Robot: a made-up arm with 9 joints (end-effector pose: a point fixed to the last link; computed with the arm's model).
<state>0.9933 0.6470 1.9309 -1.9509 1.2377 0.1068 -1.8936 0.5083 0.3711</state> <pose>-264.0 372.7 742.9 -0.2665 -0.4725 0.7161 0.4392</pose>
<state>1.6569 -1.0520 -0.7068 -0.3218 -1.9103 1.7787 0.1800 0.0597 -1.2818</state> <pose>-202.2 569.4 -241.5 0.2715 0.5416 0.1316 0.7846</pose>
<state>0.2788 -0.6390 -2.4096 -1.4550 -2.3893 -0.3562 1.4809 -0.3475 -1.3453</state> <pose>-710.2 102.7 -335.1 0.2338 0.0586 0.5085 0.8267</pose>
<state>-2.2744 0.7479 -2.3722 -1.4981 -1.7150 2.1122 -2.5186 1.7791 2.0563</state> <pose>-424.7 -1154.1 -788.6 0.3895 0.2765 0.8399 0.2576</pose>
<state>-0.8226 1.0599 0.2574 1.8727 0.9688 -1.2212 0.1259 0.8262 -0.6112</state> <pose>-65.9 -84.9 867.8 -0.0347 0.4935 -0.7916 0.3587</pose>
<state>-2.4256 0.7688 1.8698 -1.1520 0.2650 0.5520 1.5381 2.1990 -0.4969</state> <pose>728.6 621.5 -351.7 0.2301 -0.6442 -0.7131 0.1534</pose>
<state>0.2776 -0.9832 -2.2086 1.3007 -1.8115 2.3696 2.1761 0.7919 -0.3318</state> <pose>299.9 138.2 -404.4 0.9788 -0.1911 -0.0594 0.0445</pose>
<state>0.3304 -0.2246 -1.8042 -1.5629 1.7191 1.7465 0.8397 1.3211 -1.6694</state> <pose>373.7 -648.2 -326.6 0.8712 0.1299 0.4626 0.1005</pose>
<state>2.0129 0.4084 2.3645 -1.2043 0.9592 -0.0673 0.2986 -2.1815 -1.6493</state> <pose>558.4 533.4 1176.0 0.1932 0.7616 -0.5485 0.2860</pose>
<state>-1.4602 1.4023 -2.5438 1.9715 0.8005 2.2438 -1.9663 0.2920 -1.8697</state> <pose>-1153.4 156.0 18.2 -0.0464 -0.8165 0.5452 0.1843</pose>
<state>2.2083 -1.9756 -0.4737 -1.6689 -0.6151 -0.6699 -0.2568 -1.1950 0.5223</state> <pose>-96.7 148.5 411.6 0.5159 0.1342 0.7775 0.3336</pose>
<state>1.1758 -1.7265 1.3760 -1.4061 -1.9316 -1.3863 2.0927 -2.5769 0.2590</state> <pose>710.7 463.2 -406.8 0.5159 -0.5794 0.6153 0.1400</pose>
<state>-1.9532 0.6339 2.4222 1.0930 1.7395 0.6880 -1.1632 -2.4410 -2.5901</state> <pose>-431.3 -981.2 -421.5 -0.4001 -0.2636 0.1493 0.8649</pose>
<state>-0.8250 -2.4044 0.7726 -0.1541 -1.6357 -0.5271 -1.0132 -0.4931 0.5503</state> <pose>-2.1 161.6 106.8 0.8733 0.2471 -0.2422 0.3431</pose>
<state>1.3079 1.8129 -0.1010 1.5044 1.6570 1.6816 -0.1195 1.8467 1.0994</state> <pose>-578.7 -299.2 -35.0 0.1681 0.4202 0.0362 0.8910</pose>
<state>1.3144 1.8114 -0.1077 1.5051 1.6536 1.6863 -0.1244 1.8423 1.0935</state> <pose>-575.5 -298.7 -42.6 0.1739 0.4211 0.0378 0.8894</pose>
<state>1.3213 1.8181 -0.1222 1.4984 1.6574 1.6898 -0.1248 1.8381 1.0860</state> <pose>-566.2 -302.9 -54.0 0.1772 0.4193 0.0416 0.8894</pose>
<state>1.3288 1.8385 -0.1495 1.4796 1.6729 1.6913 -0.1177 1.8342 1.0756</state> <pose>-546.4 -314.8 -71.5 0.1764 0.4135 0.0492 0.8919</pose>
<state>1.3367 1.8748 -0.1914 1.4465 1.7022 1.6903 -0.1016 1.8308 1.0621</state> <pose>-513.5 -334.6 -95.6 0.1714 0.4028 0.0616 0.8970</pose>
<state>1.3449 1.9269 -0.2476 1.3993 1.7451 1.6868 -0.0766 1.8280 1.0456</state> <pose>-466.3 -360.2 -126.0 0.1631 0.3870 0.0792 0.9041</pose>
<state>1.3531 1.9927 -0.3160 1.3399 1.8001 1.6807 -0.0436 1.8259 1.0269</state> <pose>-405.3 -387.6 -161.0 0.1529 0.3666 0.1016 0.9121</pose>
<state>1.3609 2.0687 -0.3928 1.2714 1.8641 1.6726 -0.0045 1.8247 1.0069</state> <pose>-332.8 -412.2 -198.8 0.1429 0.3423 0.1283 0.9197</pose>
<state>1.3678 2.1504 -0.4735 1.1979 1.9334 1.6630 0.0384 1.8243 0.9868</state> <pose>-253.0 -429.6 -236.9 0.1346 0.3157 0.1577 0.9259</pose>
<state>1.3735 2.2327 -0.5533 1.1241 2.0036 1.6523 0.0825 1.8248 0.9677</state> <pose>-171.7 -437.3 -272.8 0.1288 0.2887 0.1878 0.9300</pose>
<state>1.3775 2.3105 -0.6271 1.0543 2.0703 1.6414 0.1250 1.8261 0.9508</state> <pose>-95.2 -435.6 -304.5 0.1256 0.2630 0.2166 0.9318</pose>
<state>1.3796 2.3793 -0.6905 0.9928 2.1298 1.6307 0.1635 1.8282 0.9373</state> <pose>-29.2 -427.1 -330.0 0.1240 0.2401 0.2418 0.9319</pose>
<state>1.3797 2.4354 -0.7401 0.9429 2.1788 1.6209 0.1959 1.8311 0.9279</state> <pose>22.7 -416.2 -348.2 0.1227 0.2212 0.2618 0.9314</pose>
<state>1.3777 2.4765 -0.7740 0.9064 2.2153 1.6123 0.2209 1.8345 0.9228</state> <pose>58.8 -407.1 -358.7 0.1206 0.2068 0.2758 0.9309</pose>
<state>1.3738 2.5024 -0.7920 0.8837 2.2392 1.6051 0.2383 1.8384 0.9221</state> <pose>79.5 -402.7 -361.6 0.1167 0.1966 0.2834 0.9313</pose>
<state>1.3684 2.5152 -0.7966 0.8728 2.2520 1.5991 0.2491 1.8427 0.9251</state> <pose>87.5 -403.6 -358.4 0.1110 0.1902 0.2858 0.9327</pose>
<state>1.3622 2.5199 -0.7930 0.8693 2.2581 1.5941 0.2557 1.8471 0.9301</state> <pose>87.7 -407.9 -351.6 0.1042 0.1859 0.2848 0.9346</pose>
